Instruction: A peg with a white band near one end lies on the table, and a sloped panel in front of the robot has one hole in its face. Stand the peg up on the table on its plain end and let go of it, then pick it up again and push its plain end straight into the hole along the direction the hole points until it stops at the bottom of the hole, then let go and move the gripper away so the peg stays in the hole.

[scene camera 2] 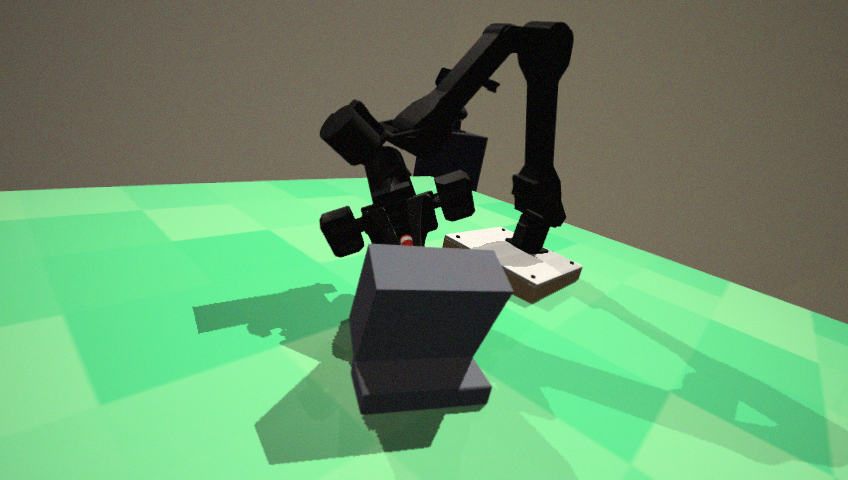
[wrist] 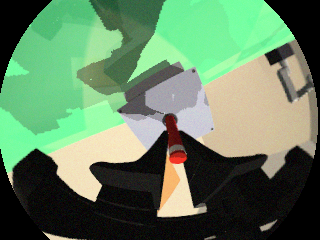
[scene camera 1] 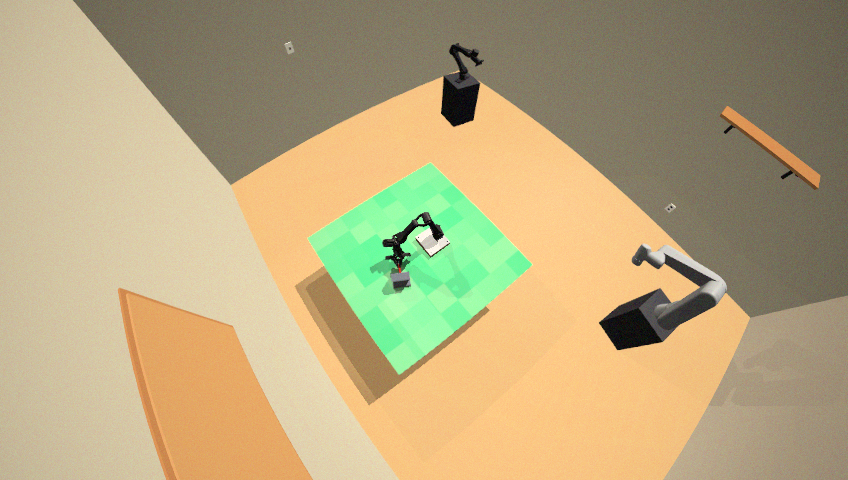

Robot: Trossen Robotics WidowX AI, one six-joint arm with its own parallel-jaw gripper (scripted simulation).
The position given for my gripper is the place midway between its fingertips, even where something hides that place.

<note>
My gripper [scene camera 2: 412, 261] holds a red peg. Further things: a grey sloped panel [scene camera 2: 411, 302].
My gripper also shows in the wrist view [wrist: 172, 133]. The grey sloped panel is seen too in the wrist view [wrist: 183, 95].
</note>
